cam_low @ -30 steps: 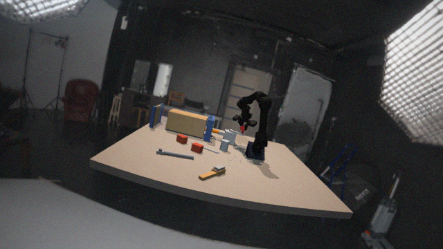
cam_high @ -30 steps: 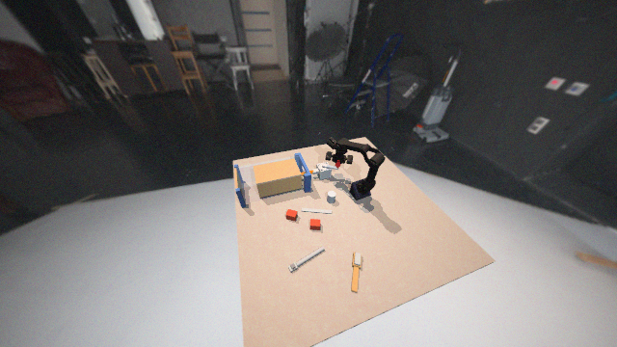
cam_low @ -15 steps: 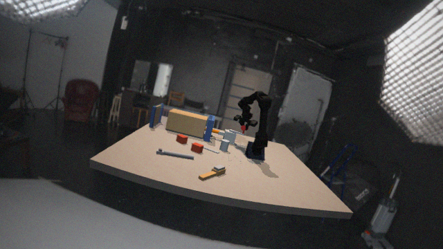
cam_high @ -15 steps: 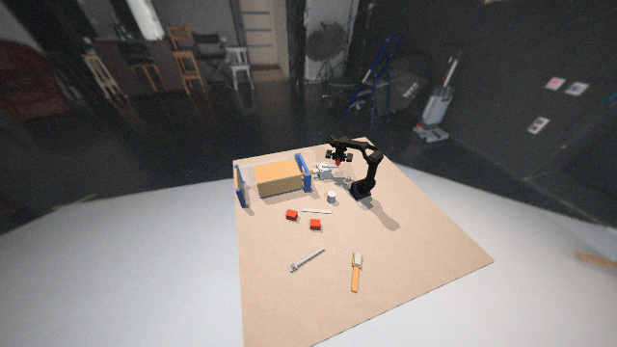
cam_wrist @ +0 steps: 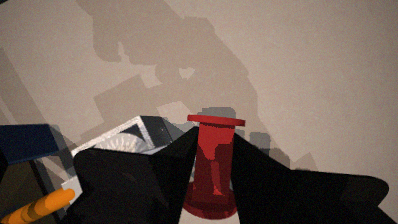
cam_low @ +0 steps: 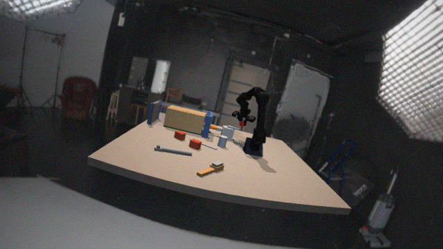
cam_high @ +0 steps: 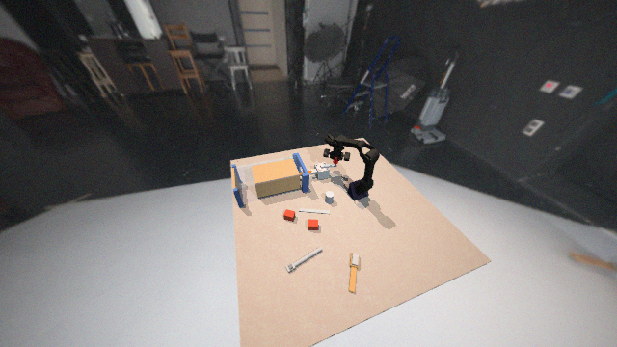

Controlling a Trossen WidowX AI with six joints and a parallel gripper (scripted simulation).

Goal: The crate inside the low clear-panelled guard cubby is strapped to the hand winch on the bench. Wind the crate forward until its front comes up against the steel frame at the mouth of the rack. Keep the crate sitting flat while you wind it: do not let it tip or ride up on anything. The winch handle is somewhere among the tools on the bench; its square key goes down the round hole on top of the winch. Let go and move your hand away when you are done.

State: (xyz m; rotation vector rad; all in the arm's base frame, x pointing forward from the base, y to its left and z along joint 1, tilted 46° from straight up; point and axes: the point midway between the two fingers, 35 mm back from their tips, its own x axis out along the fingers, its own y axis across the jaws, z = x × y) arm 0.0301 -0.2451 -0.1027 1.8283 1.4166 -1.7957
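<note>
The winch handle is 50 mm ahead of my gripper tip and 30 mm below it. The rest, counted from my gripper tip: grey winch 100 mm below, 90 mm ahead, 30 mm to the right; then red knob 10 mm to the left, 10 mm ahead; then blue steel frame 260 mm ahead, 50 mm to the right, 30 mm below.
</note>
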